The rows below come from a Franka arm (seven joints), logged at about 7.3 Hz.
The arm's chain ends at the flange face. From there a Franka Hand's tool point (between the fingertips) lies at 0.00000 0.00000 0.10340 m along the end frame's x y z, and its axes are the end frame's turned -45 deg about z.
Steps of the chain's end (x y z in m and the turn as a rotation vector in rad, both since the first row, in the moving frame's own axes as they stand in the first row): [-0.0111 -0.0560 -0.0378 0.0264 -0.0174 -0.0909]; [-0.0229 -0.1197 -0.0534 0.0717 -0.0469 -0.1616]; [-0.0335 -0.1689 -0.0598 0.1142 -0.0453 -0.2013]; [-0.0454 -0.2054 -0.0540 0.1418 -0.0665 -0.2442]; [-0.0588 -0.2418 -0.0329 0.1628 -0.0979 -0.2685]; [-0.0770 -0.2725 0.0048 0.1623 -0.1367 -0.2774]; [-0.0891 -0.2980 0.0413 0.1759 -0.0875 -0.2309]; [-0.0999 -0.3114 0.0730 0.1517 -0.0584 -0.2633]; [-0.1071 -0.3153 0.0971 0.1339 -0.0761 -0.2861]
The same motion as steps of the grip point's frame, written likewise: [0.0323 -0.0507 -0.0379 0.0310 0.0064 -0.0909]; [0.0696 -0.1096 -0.0538 0.0839 0.0175 -0.1616]; [0.0996 -0.1552 -0.0606 0.1128 0.0487 -0.2013]; [0.1167 -0.1930 -0.0553 0.1473 0.0532 -0.2442]; [0.1315 -0.2319 -0.0347 0.1843 0.0459 -0.2685]; [0.1371 -0.2688 0.0025 0.2114 0.0181 -0.2774]; [0.1519 -0.2934 0.0393 0.1863 0.0625 -0.2309]; [0.1543 -0.3068 0.0716 0.1486 0.0660 -0.2633]; [0.1492 -0.3144 0.0959 0.1485 0.0409 -0.2861]
